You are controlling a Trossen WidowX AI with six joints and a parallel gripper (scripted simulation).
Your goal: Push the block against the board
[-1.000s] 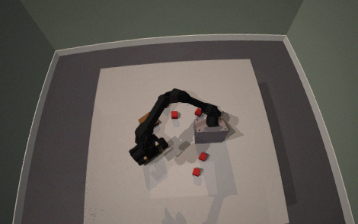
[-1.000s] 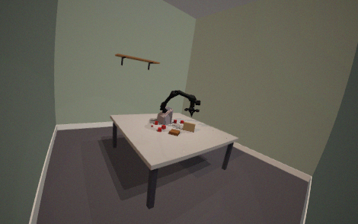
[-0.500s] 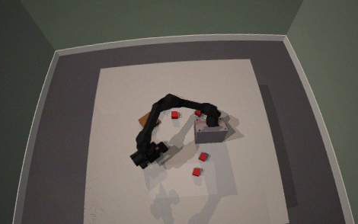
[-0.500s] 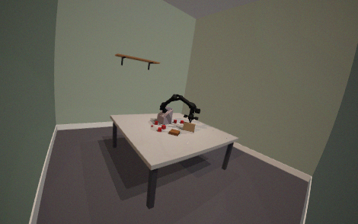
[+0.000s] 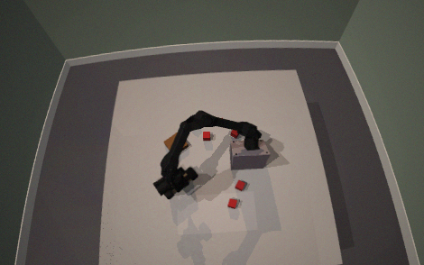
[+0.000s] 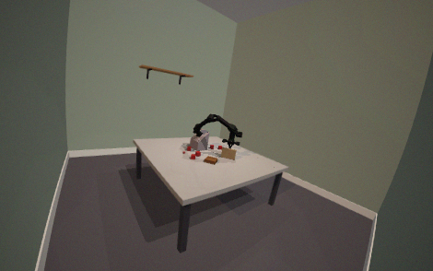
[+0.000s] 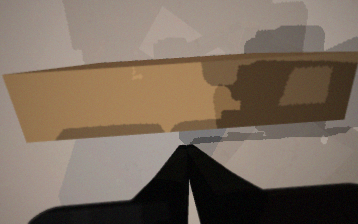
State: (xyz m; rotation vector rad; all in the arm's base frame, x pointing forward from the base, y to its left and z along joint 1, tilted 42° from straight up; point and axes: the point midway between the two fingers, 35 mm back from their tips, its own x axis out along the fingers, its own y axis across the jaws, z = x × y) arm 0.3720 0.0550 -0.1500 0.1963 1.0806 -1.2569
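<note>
The flat tan wooden piece lies 3 cm to the right of my gripper tip, 3 cm below it and 2 cm ahead of it. From my gripper tip the other things lie so: brown square block: 28 cm to the right, 7 cm below, 3 cm ahead.
</note>
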